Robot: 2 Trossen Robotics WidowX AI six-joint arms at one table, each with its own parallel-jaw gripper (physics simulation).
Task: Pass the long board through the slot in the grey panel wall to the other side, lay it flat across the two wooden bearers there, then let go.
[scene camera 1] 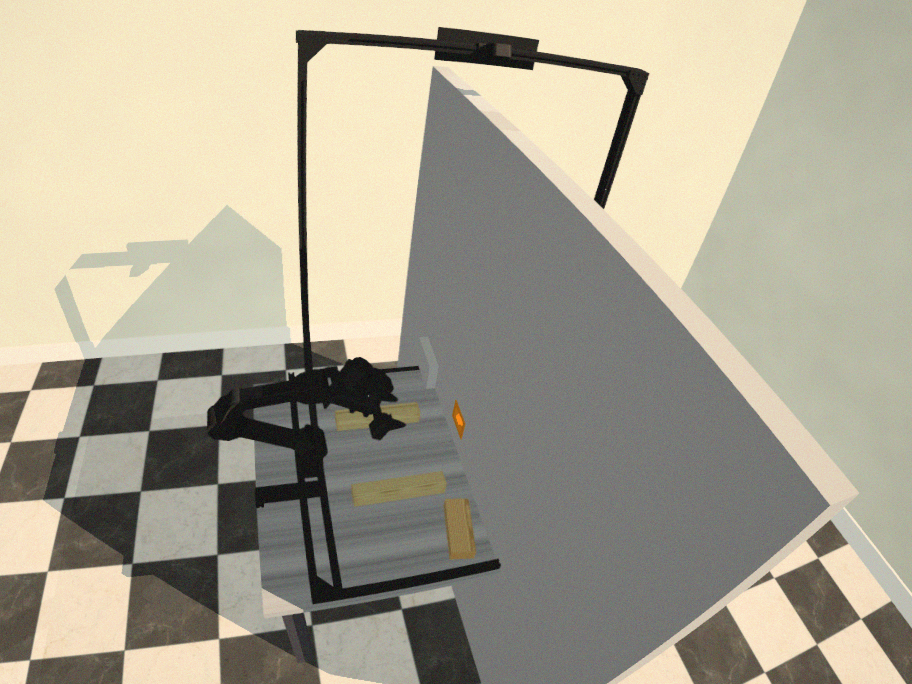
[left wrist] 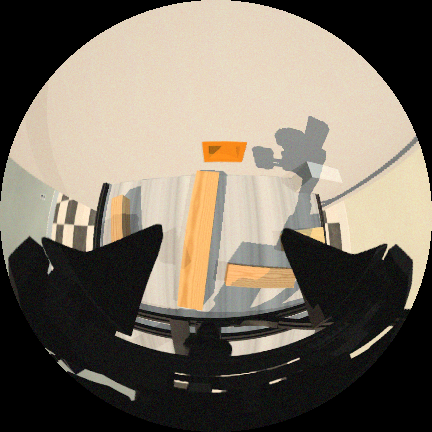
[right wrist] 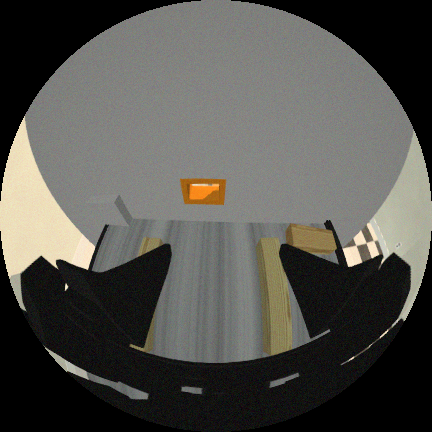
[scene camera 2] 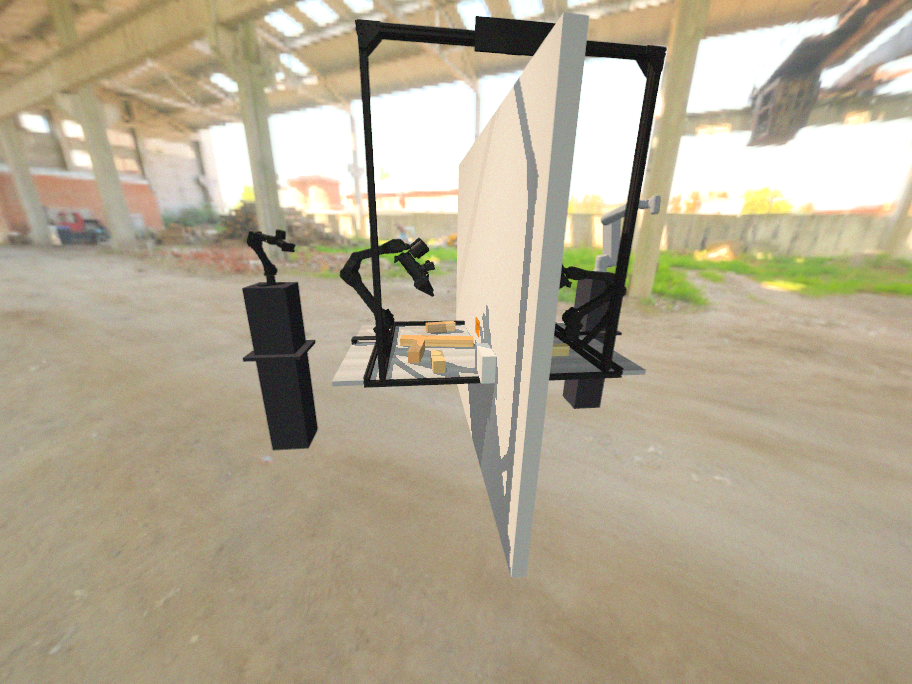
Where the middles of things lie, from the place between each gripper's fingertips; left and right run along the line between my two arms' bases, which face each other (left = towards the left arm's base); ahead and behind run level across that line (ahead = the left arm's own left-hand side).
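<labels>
So you can picture it, the orange-framed slot [right wrist: 192,194] is 150 mm below my left hand, 20 mm behind it and 230 mm to the right of it. Measured from my right hand, the slot is 10 cm below, 4 cm behind and 21 cm to the left.
</labels>
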